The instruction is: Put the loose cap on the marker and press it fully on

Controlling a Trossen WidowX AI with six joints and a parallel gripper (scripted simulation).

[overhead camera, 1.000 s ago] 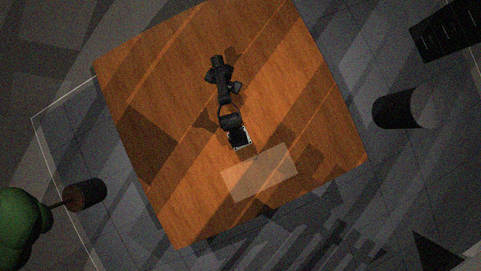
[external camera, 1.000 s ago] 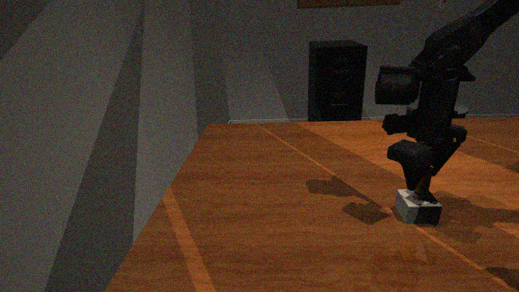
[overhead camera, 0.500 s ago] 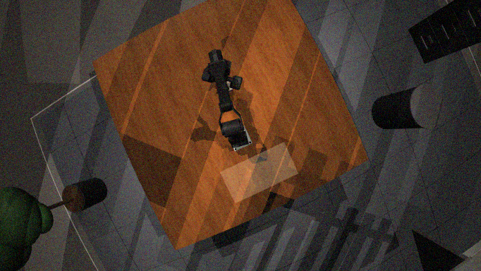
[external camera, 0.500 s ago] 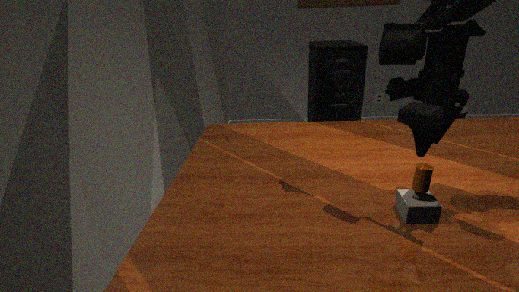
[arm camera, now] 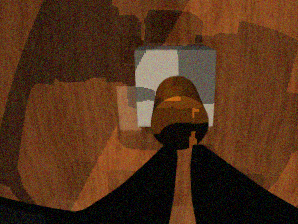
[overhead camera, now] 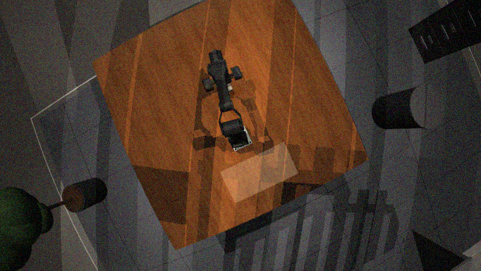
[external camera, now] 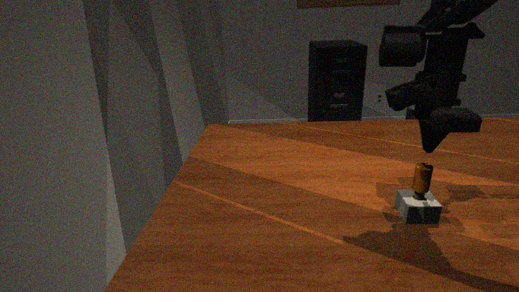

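The orange cap is 6 cm below my gripper tip. Also, from my gripper tip: holder block (12 cm below).
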